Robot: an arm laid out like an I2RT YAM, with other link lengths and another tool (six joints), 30 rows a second.
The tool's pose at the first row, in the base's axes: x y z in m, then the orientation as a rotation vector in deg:
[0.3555 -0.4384 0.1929 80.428 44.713 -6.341]
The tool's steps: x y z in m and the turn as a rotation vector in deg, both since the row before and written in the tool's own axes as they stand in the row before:
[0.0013 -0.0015 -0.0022 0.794 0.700 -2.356]
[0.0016 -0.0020 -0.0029 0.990 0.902 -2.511]
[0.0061 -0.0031 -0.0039 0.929 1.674 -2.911]
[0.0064 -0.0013 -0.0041 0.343 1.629 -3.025]
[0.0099 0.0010 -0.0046 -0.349 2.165 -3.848]
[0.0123 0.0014 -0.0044 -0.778 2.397 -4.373]
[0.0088 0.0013 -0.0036 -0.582 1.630 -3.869]
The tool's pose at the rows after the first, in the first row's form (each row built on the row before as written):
[0.3548 -0.4362 0.1910 80.382 46.994 -8.005]
[0.3536 -0.4334 0.1886 80.461 49.555 -9.741]
[0.3544 -0.4282 0.1827 80.422 53.038 -11.231]
[0.3560 -0.4223 0.1780 79.727 56.553 -12.558]
[0.3606 -0.4140 0.1725 78.061 61.073 -13.774]
[0.3661 -0.4046 0.1652 75.689 66.114 -14.976]
[0.3693 -0.3973 0.1599 73.450 70.119 -16.407]

